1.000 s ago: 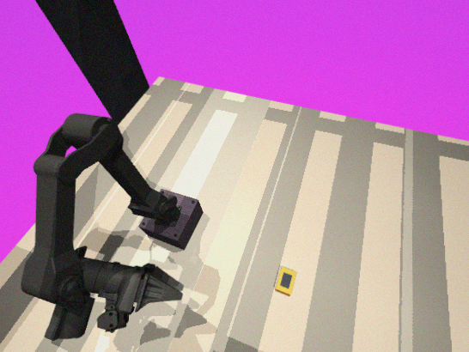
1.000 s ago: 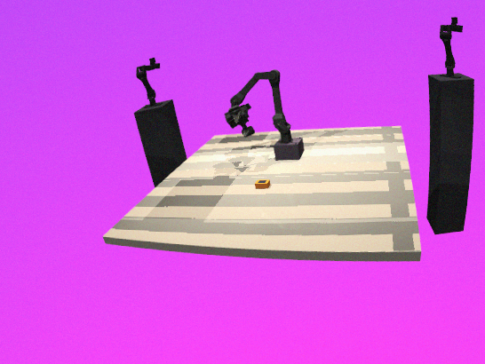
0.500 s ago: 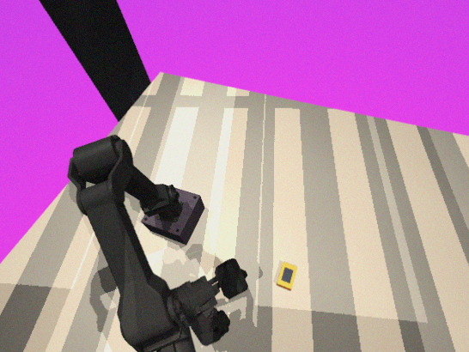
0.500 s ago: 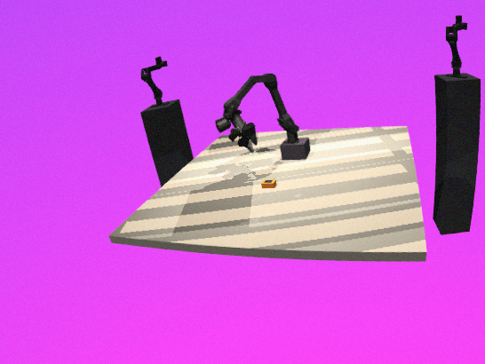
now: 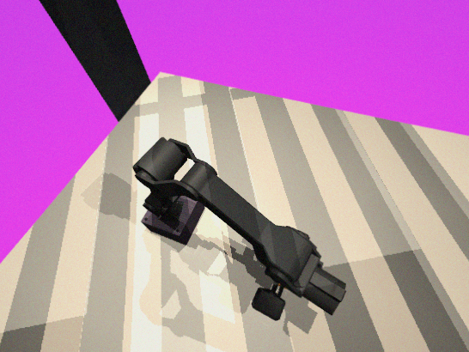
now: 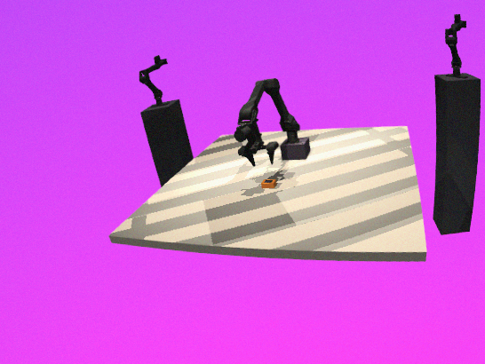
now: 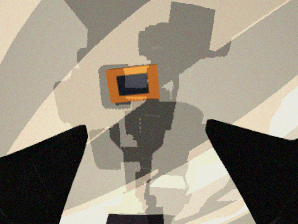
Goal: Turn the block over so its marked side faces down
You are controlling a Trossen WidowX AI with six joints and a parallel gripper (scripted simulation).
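My gripper tip is now 80 mm above the block, 20 mm short of it and 10 mm to the right of it.
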